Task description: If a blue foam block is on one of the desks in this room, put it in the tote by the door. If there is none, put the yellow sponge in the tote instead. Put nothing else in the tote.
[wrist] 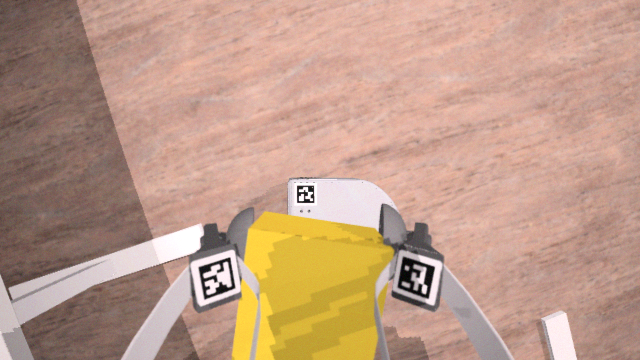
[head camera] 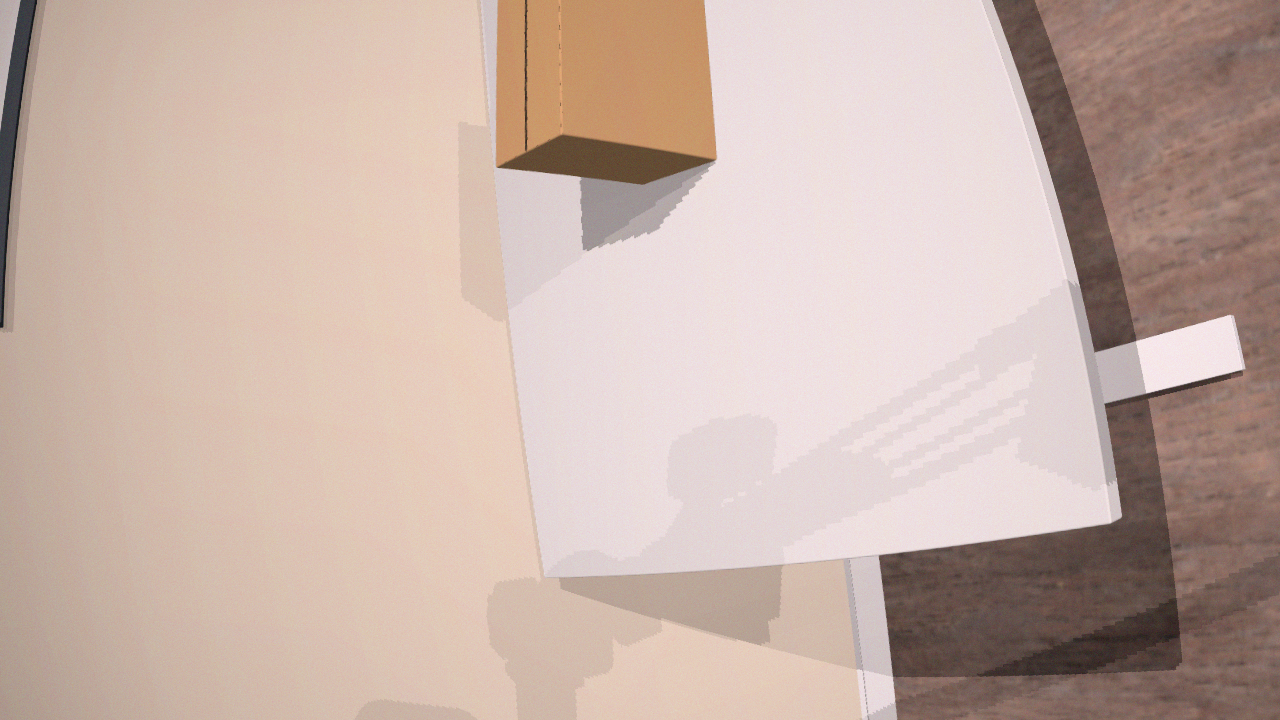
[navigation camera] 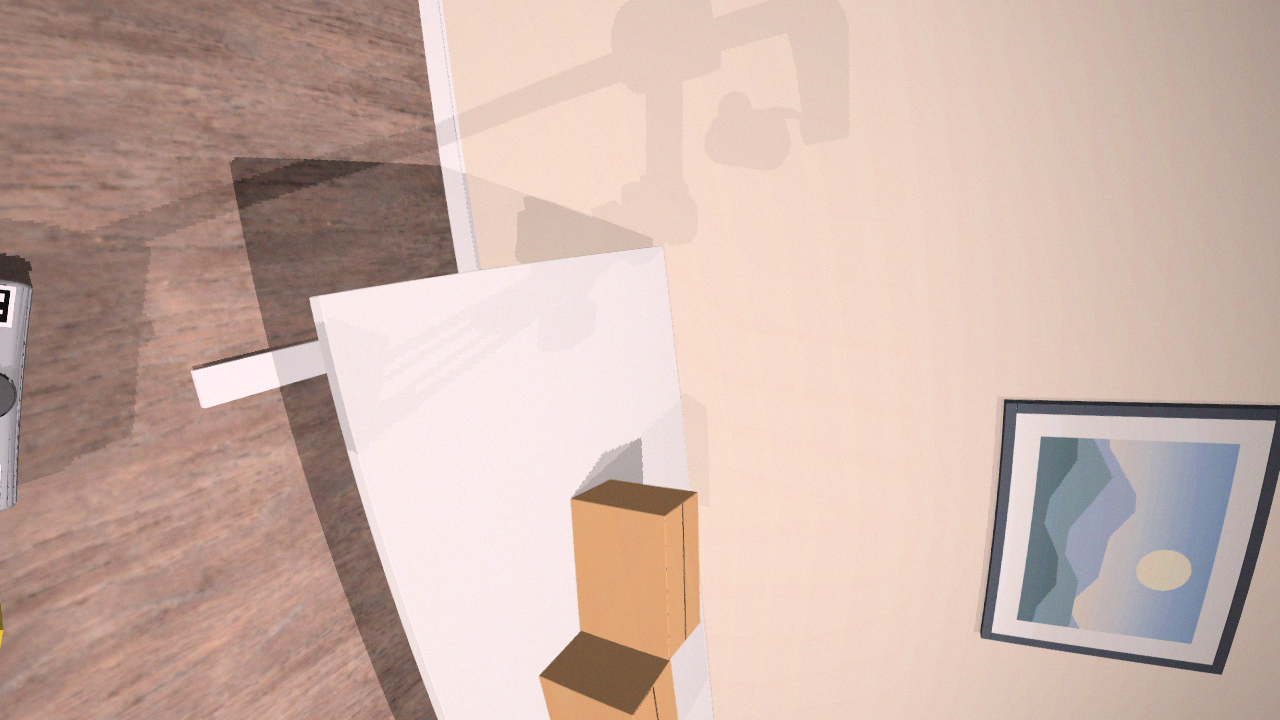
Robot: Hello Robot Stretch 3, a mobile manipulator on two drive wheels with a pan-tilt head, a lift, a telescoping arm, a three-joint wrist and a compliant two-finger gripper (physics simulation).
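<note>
The yellow sponge (wrist: 320, 280) is a large block in the lower middle of the wrist view. My gripper (wrist: 316, 230) is shut on it, with a grey fingertip pressed to each side, and holds it above the floor. A small sliver of yellow shows at the left edge of the navigation view. A white desk (head camera: 805, 313) (navigation camera: 465, 447) stands against the wall, with orange-brown boxes on it. No blue foam block shows on the part of the desk in view. The tote and the door do not show in these views.
One box (head camera: 626, 80) (navigation camera: 622, 564) stands near the wall side of the desk, with a second box (navigation camera: 608, 671) beside it. A white desk foot (head camera: 1181, 358) (navigation camera: 241, 376) juts over the floor. My base (wrist: 345, 197) shows beyond the sponge. A framed picture (navigation camera: 1087, 537) hangs on the wall.
</note>
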